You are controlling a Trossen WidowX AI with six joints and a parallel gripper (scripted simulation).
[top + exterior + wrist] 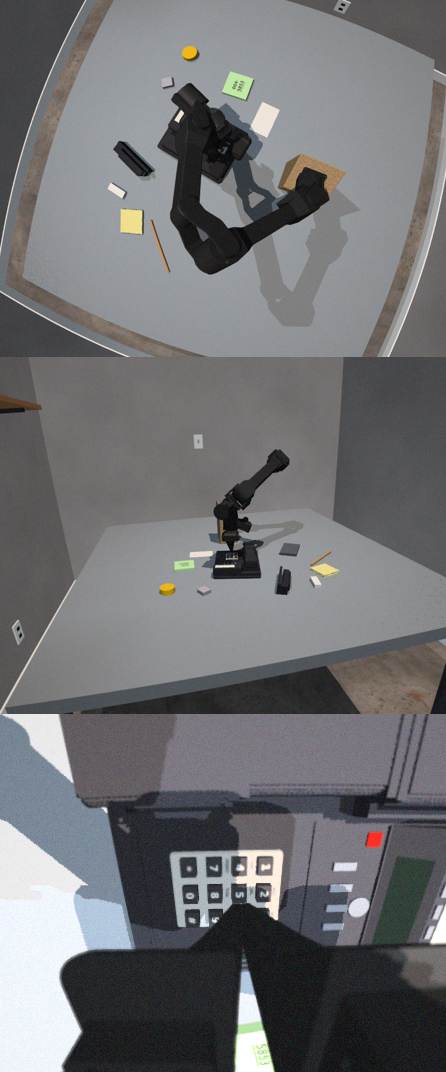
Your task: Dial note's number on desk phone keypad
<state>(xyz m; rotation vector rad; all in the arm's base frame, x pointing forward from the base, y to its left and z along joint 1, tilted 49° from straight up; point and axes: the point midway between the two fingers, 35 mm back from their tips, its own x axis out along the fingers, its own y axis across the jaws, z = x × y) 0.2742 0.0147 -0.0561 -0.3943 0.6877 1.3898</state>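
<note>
The black desk phone is 6 cm below my hand, 4 cm ahead of it and 1 cm to the left of it. From my hand the other things lie so: white card: 12 cm to the right, 11 cm behind, 8 cm below; then grey block: 22 cm ahead, 14 cm to the right, 8 cm below; then handset: 6 cm to the left, 5 cm ahead, 4 cm below.
</note>
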